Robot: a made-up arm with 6 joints.
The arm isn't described. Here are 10 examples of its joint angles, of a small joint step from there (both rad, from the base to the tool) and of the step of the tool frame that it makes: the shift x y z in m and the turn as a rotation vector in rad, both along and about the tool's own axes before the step.
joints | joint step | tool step
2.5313 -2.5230 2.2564 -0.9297 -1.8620 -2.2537 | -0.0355 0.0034 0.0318 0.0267 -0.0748 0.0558 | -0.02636 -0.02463 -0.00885 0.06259 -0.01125 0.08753
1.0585 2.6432 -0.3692 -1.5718 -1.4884 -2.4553 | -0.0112 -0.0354 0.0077 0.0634 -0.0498 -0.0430 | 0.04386 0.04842 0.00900 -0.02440 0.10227 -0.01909
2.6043 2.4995 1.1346 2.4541 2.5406 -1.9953 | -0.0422 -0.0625 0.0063 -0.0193 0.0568 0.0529 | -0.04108 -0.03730 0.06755 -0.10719 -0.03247 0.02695
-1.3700 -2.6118 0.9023 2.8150 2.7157 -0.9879 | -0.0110 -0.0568 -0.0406 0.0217 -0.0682 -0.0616 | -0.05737 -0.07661 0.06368 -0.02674 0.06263 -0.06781
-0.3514 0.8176 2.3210 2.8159 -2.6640 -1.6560 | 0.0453 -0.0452 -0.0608 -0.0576 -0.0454 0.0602 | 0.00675 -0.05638 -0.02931 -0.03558 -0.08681 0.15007
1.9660 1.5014 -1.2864 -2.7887 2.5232 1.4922 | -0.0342 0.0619 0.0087 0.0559 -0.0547 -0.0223 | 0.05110 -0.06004 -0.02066 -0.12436 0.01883 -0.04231
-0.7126 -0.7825 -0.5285 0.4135 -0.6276 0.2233 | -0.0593 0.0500 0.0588 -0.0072 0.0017 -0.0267 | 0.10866 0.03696 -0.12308 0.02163 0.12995 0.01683
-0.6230 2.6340 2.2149 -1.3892 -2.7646 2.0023 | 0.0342 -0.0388 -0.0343 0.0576 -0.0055 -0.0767 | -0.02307 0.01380 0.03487 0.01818 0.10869 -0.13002
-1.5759 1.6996 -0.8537 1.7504 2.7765 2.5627 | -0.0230 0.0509 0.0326 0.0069 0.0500 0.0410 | -0.08325 0.03093 0.03999 0.08159 -0.02087 0.06250
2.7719 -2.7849 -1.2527 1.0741 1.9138 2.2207 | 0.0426 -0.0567 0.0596 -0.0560 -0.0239 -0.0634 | 0.03559 0.02625 0.00351 -0.06050 -0.03532 -0.06685
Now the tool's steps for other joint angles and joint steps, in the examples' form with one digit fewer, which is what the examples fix.
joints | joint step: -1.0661 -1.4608 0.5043 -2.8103 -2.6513 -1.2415 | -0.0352 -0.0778 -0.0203 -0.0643 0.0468 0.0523
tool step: 0.0226 -0.0999 -0.0728 -0.1468 -0.0630 0.0969
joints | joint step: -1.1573 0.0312 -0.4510 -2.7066 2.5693 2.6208 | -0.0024 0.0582 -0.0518 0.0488 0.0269 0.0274
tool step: -0.0461 -0.0353 -0.0199 0.0267 -0.0032 -0.0203
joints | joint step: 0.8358 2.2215 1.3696 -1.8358 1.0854 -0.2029 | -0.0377 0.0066 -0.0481 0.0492 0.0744 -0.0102
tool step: 0.0225 -0.0283 0.0074 -0.0497 0.0262 0.0953
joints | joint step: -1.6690 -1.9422 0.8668 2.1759 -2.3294 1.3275 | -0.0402 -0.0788 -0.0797 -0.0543 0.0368 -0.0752
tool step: 0.0867 0.1539 -0.0062 0.1613 -0.0243 0.0284
